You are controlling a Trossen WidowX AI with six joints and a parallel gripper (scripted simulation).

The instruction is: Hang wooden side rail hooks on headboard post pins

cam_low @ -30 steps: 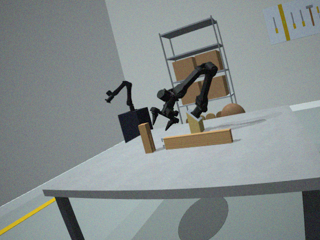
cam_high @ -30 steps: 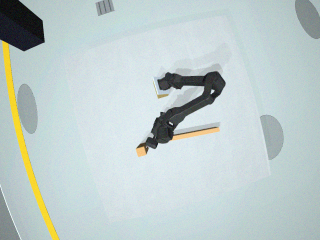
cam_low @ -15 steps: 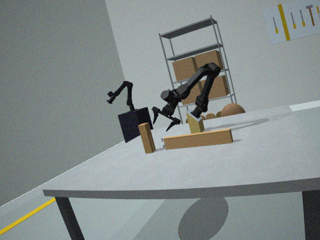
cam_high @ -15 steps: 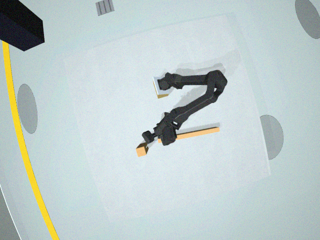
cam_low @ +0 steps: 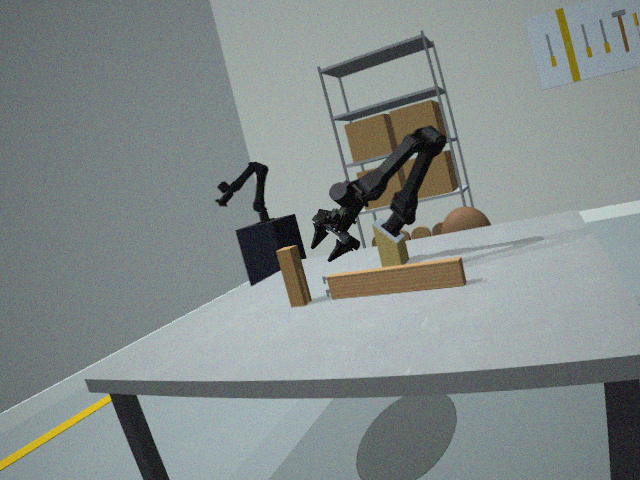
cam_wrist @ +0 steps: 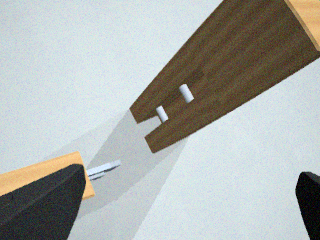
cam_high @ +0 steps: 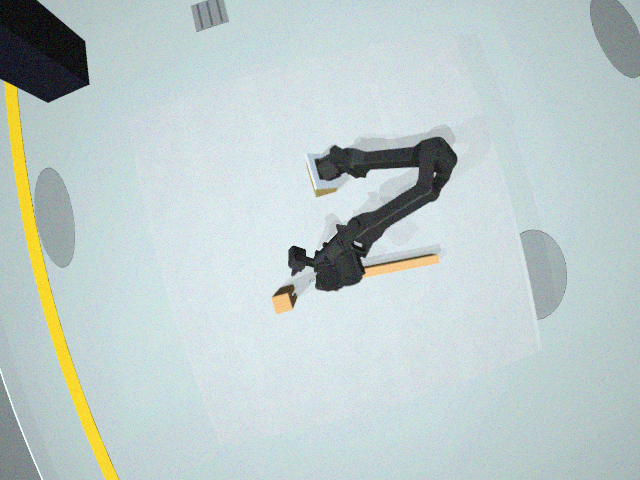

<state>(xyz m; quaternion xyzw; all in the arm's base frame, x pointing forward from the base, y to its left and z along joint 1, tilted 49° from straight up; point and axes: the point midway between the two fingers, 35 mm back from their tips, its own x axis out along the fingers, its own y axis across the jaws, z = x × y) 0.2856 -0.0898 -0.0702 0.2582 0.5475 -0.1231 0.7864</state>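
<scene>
Right now the wooden headboard post is 80 mm to the right of my gripper tip, 50 mm ahead of it and 40 mm below it.
</scene>
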